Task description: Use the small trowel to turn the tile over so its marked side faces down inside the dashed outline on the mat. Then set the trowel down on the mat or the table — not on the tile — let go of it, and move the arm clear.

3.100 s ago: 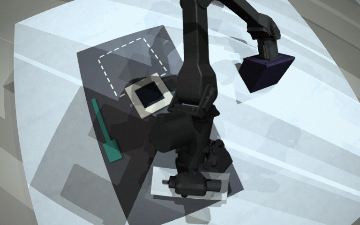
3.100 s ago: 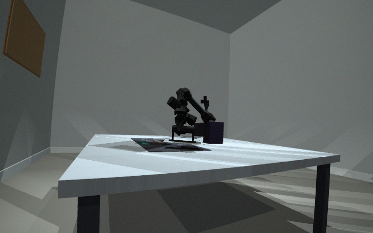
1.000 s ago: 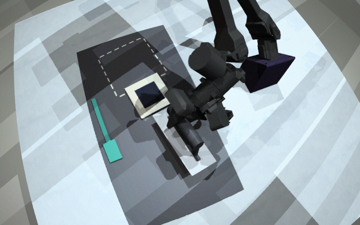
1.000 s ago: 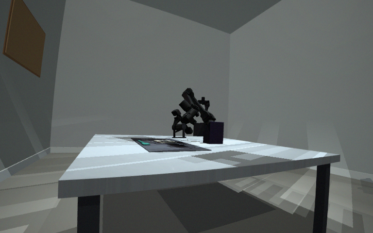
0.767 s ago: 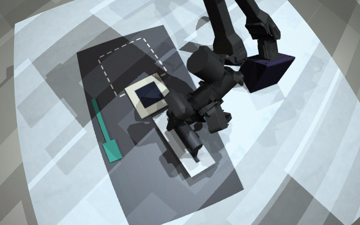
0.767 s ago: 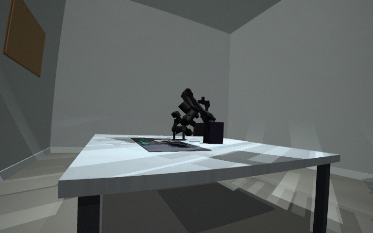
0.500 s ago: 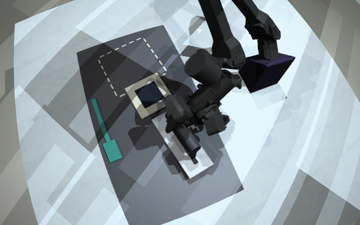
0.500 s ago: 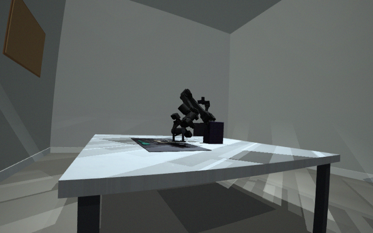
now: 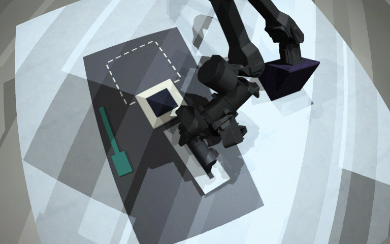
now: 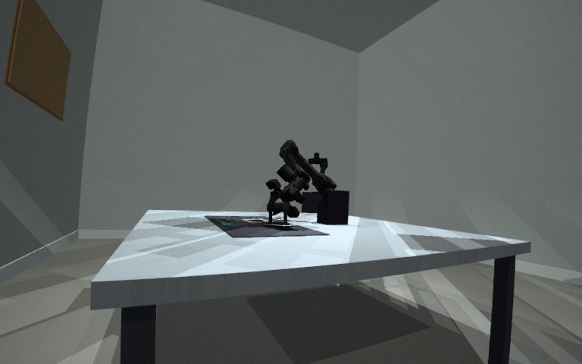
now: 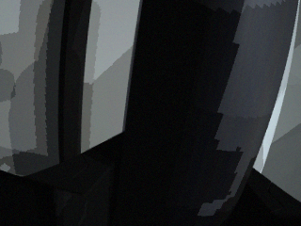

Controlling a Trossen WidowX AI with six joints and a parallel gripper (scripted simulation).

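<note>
The dark mat lies 20 mm ahead of my gripper tip, 100 mm to the right of it and 80 mm below it. The rest, counted from my gripper tip: tile: 20 mm behind, 150 mm to the right, 50 mm below; green trowel: 160 mm ahead, 100 mm to the right, 50 mm below.
</note>
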